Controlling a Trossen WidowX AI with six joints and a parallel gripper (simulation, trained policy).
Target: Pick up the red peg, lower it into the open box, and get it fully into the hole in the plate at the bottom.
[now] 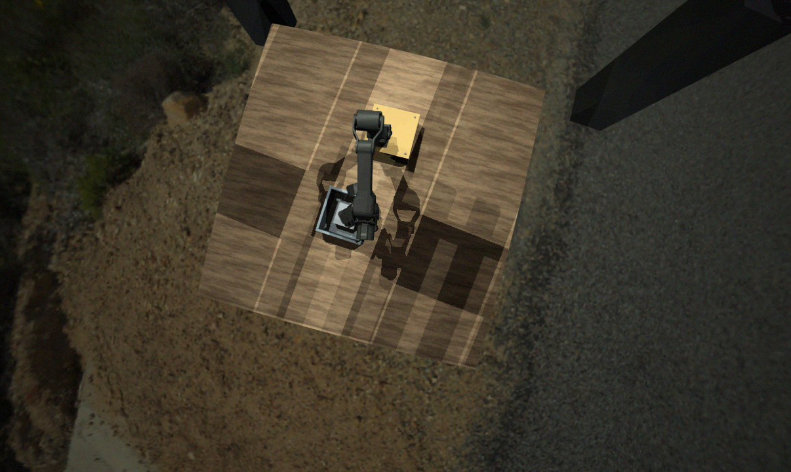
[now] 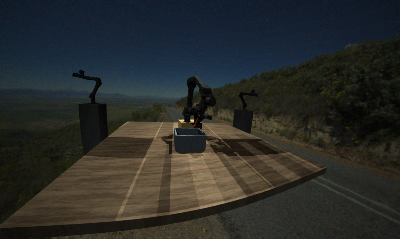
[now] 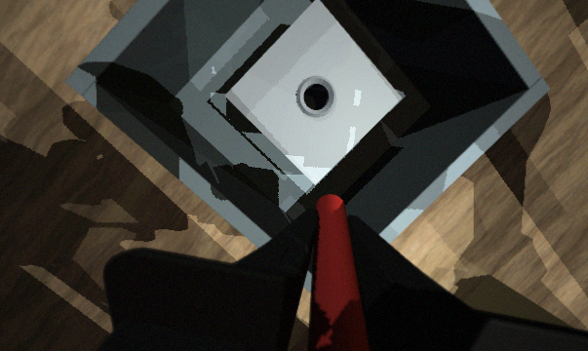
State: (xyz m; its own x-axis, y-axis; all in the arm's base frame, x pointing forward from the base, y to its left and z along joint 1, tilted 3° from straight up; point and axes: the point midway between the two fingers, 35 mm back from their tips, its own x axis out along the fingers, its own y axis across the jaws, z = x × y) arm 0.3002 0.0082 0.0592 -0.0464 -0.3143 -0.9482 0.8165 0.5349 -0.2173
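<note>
Now: the red peg 1 cm to the left of my gripper tip and 3 cm above it. From my gripper tip the other things lie so: plate: 4 cm ahead, 5 cm to the right, 9 cm below; grey-blue box: 4 cm ahead, 5 cm to the right, 11 cm below.
</note>
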